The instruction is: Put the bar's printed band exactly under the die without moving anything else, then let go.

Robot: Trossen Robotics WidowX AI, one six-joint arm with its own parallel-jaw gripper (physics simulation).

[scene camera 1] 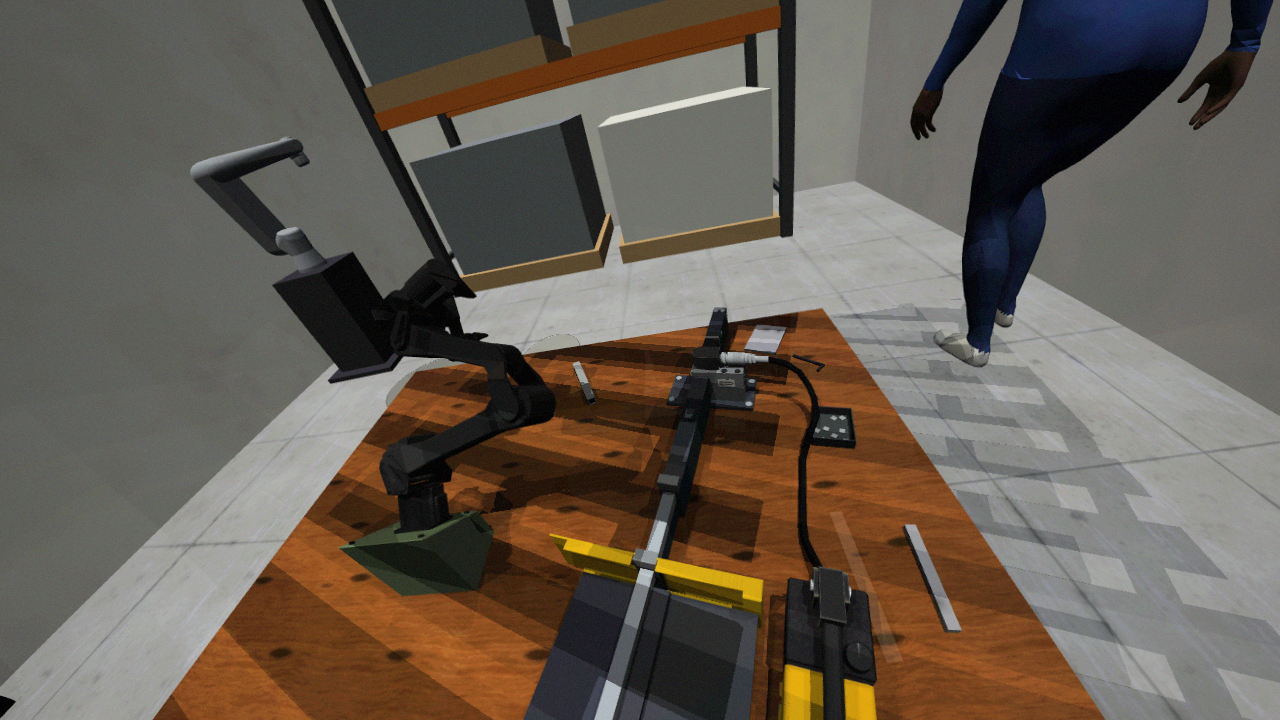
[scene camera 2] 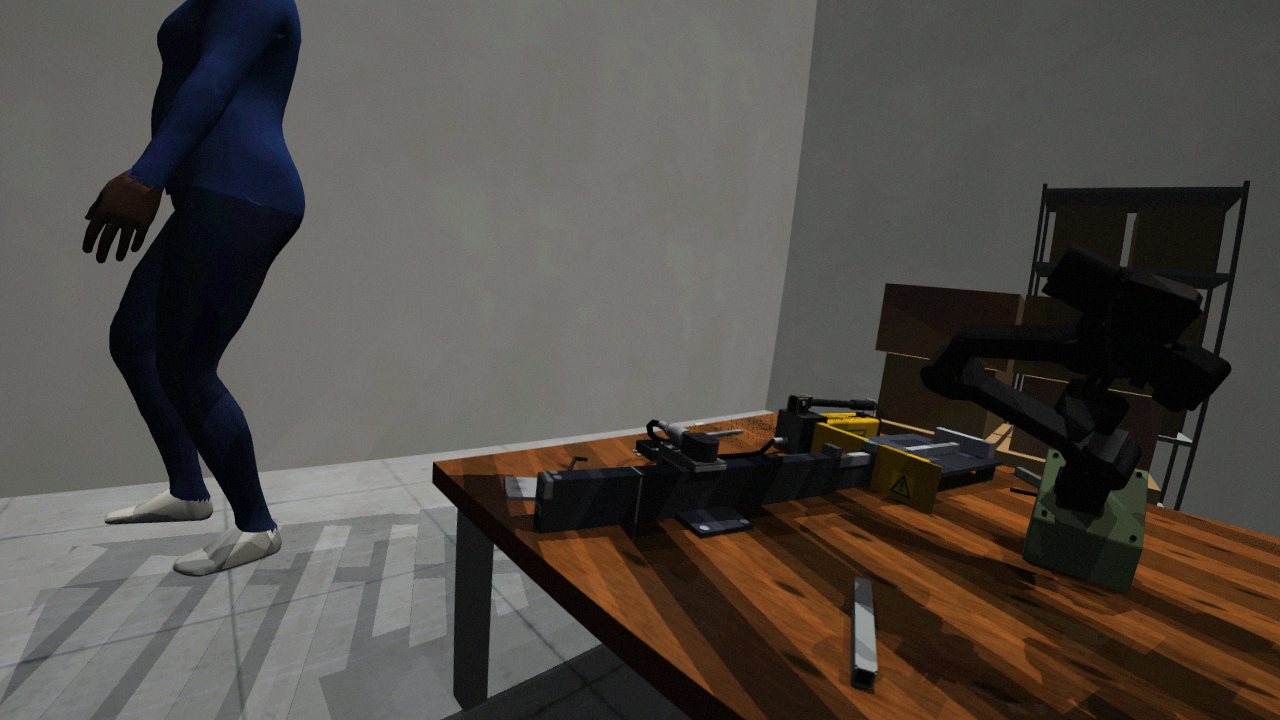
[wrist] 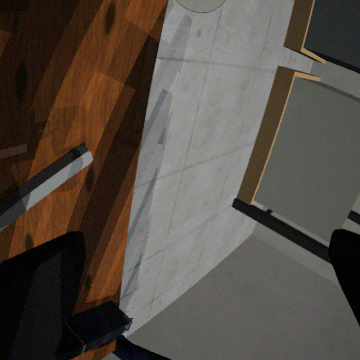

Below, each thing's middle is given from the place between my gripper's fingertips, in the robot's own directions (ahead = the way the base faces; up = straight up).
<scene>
I see my gripper 46 cm short of the yellow and black unit (scene camera 1: 828, 659), 70 cm to the left of it and 21 cm above it.
</scene>
